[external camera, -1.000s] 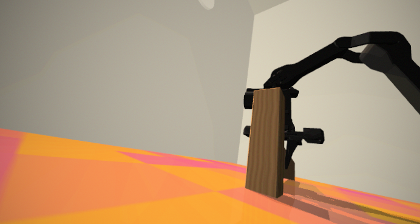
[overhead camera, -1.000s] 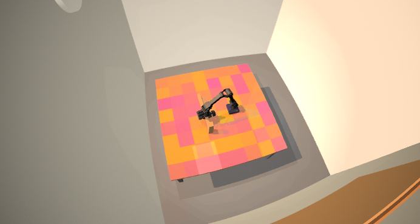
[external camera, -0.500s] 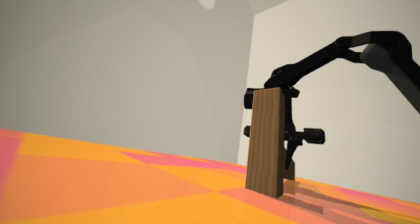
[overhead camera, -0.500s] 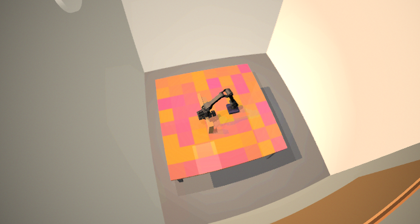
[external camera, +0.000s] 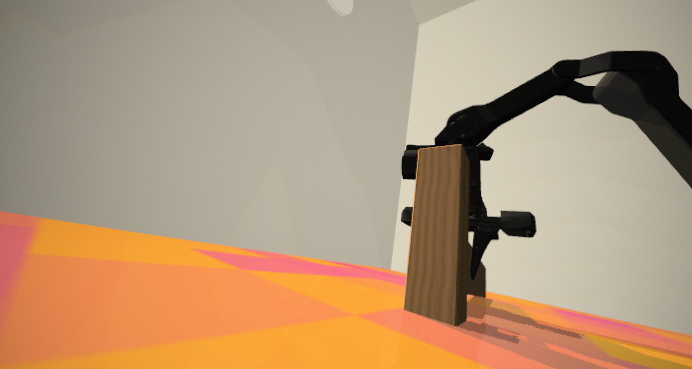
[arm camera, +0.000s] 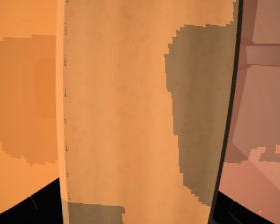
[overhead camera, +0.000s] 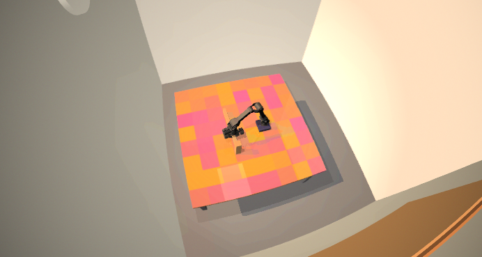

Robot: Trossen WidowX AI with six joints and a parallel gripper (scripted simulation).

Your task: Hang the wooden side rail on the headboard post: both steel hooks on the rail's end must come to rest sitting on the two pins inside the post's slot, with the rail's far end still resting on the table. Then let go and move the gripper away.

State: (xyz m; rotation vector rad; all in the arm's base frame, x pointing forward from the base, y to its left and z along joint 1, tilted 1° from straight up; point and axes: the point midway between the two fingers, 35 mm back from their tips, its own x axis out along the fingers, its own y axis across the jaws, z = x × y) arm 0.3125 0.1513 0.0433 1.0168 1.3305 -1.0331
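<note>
Now: the wooden headboard post 13 cm to the left of my gripper tip, 4 cm above it and 3 cm behind it.
</note>
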